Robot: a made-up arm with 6 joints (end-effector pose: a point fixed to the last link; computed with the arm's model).
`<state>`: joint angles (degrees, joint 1 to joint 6).
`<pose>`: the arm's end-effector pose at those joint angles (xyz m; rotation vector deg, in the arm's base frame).
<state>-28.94 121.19 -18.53 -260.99 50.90 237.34</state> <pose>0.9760 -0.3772 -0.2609 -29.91 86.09 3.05</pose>
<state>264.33 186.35 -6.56 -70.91 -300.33 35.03</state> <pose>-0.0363 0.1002 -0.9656 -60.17 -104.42 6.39</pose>
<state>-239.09 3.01 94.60 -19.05 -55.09 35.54</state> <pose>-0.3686 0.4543 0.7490 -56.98 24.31 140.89</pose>
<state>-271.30 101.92 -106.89 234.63 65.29 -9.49</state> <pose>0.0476 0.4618 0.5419 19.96 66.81 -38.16</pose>
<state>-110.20 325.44 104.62 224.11 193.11 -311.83</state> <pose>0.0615 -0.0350 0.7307 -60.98 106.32 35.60</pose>
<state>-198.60 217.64 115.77 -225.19 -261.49 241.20</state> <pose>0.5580 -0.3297 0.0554 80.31 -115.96 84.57</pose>
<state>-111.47 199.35 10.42 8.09 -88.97 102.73</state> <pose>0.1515 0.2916 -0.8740 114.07 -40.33 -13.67</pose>
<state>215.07 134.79 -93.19 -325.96 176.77 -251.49</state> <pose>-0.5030 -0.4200 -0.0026 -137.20 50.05 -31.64</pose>
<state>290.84 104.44 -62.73 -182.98 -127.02 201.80</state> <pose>0.3641 -0.8270 0.2381 123.51 117.23 -9.74</pose>
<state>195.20 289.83 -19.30 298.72 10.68 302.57</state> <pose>1.1067 0.2679 0.3608 28.35 86.77 68.29</pose>
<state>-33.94 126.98 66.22 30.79 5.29 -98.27</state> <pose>0.2983 -0.1325 -0.7774 48.41 -162.26 -23.01</pose>
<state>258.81 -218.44 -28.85 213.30 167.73 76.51</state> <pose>-0.0994 -0.6936 -0.4279 -27.90 63.69 113.67</pose>
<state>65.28 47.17 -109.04 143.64 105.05 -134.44</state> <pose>-0.1107 0.0444 0.6702 7.38 -144.41 -11.49</pose>
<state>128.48 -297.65 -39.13 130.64 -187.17 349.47</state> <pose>-0.4516 0.4681 0.7475 109.21 106.43 -11.45</pose>
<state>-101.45 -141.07 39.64 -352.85 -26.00 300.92</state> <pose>0.2272 0.8973 -0.4722 -59.98 -137.13 -71.40</pose>
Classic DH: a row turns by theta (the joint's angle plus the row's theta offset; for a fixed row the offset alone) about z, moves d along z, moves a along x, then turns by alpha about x. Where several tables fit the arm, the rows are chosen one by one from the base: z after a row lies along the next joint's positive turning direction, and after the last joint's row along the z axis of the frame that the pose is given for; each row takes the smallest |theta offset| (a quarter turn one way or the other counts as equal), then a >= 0, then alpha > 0; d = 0 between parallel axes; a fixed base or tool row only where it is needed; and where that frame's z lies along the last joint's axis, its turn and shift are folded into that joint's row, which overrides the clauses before.
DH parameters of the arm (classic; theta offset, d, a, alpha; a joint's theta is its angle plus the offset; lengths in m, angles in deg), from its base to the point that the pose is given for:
joint 1: 0 0.147 0 -90
joint 2: -90 0 0.583 0
joint 3: 90 0.051 0 90
joint 4: 0 0.473 0 -90
joint 5: 0 0 0 90
joint 6: 0 0.119 0 0

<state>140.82 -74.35 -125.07 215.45 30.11 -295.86</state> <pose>0.2408 -0.2174 -0.2227 -125.84 -43.39 8.50</pose>
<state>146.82 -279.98 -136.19 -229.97 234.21 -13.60</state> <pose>-0.2165 0.1689 0.5242 -64.70 -56.22 -37.06</pose>
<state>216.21 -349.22 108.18 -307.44 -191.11 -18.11</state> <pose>-0.2931 -0.3004 0.5350 58.99 62.49 119.50</pose>
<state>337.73 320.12 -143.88 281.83 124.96 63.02</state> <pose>-0.3567 0.0980 0.1891 -8.19 -66.31 109.53</pose>
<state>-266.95 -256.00 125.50 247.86 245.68 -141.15</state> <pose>-0.1628 0.2084 -0.2383 -48.50 -42.18 83.17</pose>
